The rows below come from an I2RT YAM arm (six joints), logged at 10 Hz.
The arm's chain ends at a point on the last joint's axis. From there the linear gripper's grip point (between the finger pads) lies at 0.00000 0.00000 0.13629 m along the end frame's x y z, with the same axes.
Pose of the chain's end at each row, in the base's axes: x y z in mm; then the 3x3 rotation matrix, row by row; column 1 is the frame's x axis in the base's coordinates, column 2 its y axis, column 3 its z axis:
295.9, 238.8, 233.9; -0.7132, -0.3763, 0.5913; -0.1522, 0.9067, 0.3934; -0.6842, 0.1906, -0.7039
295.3, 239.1, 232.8; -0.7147, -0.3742, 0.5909; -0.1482, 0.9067, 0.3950; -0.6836, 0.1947, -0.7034
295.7, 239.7, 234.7; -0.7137, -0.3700, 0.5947; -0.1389, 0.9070, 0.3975; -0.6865, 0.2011, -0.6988
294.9, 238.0, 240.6; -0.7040, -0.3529, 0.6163; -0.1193, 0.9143, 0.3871; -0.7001, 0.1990, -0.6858
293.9, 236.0, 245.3; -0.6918, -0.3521, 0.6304; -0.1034, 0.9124, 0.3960; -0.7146, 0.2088, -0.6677
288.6, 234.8, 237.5; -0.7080, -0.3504, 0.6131; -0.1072, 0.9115, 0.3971; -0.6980, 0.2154, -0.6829
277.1, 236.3, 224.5; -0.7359, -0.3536, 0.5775; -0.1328, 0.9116, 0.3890; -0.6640, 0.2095, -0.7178
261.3, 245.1, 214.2; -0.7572, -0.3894, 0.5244; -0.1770, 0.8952, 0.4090; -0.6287, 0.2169, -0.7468
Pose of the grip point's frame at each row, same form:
376.5, 292.4, 138.0; -0.7132, -0.3763, 0.5913; -0.1522, 0.9067, 0.3934; -0.6842, 0.1906, -0.7039
375.8, 292.9, 136.9; -0.7147, -0.3742, 0.5909; -0.1482, 0.9067, 0.3950; -0.6836, 0.1947, -0.7034
376.8, 293.9, 139.5; -0.7137, -0.3700, 0.5947; -0.1389, 0.9070, 0.3975; -0.6865, 0.2011, -0.6988
378.9, 290.8, 147.1; -0.7040, -0.3529, 0.6163; -0.1193, 0.9143, 0.3871; -0.7001, 0.1990, -0.6858
379.8, 290.0, 154.3; -0.6918, -0.3521, 0.6304; -0.1034, 0.9124, 0.3960; -0.7146, 0.2088, -0.6677
372.2, 288.9, 144.4; -0.7080, -0.3504, 0.6131; -0.1072, 0.9115, 0.3971; -0.6980, 0.2154, -0.6829
355.8, 289.3, 126.7; -0.7359, -0.3536, 0.5775; -0.1328, 0.9116, 0.3890; -0.6640, 0.2095, -0.7178
332.8, 300.8, 112.4; -0.7572, -0.3894, 0.5244; -0.1770, 0.8952, 0.4090; -0.6287, 0.2169, -0.7468

